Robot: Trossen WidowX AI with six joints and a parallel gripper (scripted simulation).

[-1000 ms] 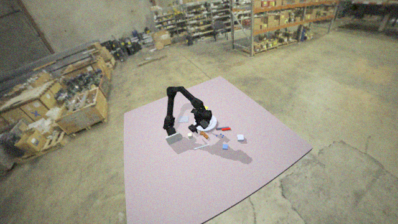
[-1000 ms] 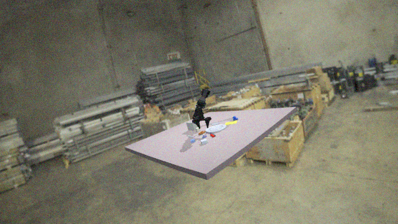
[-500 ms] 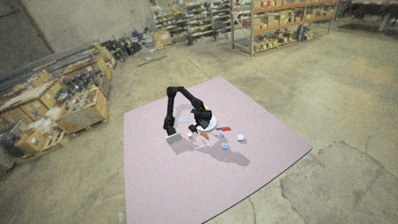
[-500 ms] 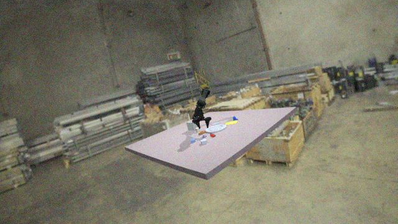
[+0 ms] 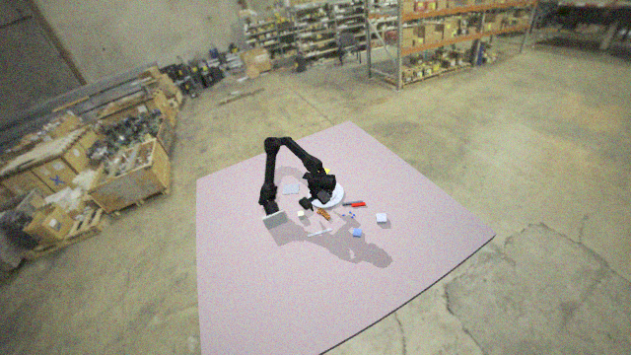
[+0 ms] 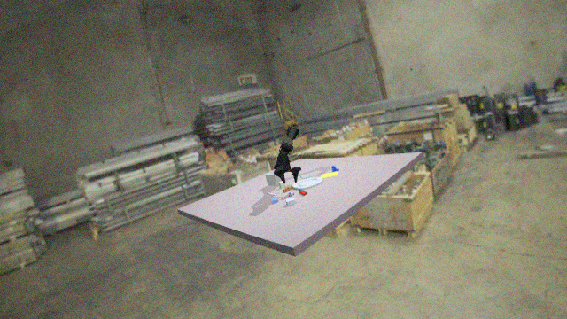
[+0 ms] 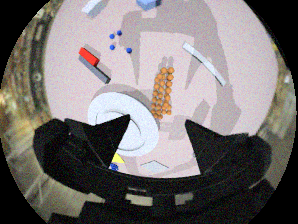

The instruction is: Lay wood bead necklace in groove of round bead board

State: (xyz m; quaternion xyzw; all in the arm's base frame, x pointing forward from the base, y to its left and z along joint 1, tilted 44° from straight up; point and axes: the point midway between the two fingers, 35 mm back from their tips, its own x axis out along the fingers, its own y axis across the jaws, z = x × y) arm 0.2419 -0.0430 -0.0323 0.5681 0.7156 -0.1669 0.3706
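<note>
Now: gripper tip 130 mm to the left of the white stick, 50 mm past it and 40 mm above it. Also, from my gripper tip: cream cube (100 mm behind, 20 mm below); red-handled tool (180 mm ahead, 50 mm to the right, 30 mm below); blue block (210 mm to the right, 110 mm ahead, 30 mm below).
</note>
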